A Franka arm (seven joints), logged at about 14 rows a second.
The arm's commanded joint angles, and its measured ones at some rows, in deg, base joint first. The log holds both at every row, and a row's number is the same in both.
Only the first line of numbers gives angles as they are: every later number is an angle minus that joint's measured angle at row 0.
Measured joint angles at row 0:
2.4 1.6 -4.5 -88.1 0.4 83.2 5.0
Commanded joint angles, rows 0 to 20:
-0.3 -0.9 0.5 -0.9 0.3 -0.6 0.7
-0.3 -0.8 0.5 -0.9 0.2 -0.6 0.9
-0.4 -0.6 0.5 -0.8 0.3 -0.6 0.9
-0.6 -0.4 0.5 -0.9 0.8 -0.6 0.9
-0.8 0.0 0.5 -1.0 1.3 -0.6 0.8
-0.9 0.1 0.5 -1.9 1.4 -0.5 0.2
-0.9 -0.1 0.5 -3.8 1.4 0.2 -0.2
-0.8 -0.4 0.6 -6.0 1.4 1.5 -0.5
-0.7 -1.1 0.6 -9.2 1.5 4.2 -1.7
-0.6 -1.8 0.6 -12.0 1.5 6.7 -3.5
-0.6 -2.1 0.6 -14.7 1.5 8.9 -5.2
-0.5 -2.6 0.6 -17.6 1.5 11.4 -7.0
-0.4 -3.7 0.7 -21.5 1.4 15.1 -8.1
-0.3 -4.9 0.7 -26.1 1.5 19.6 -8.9
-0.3 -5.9 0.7 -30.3 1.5 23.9 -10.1
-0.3 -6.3 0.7 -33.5 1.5 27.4 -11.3
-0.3 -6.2 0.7 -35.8 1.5 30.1 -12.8
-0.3 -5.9 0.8 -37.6 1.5 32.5 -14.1
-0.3 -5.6 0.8 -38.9 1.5 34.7 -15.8
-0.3 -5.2 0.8 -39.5 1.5 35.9 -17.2
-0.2 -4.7 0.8 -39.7 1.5 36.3 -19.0
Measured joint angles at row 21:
0.0 -3.0 0.5 -37.5 0.7 34.5 -15.4
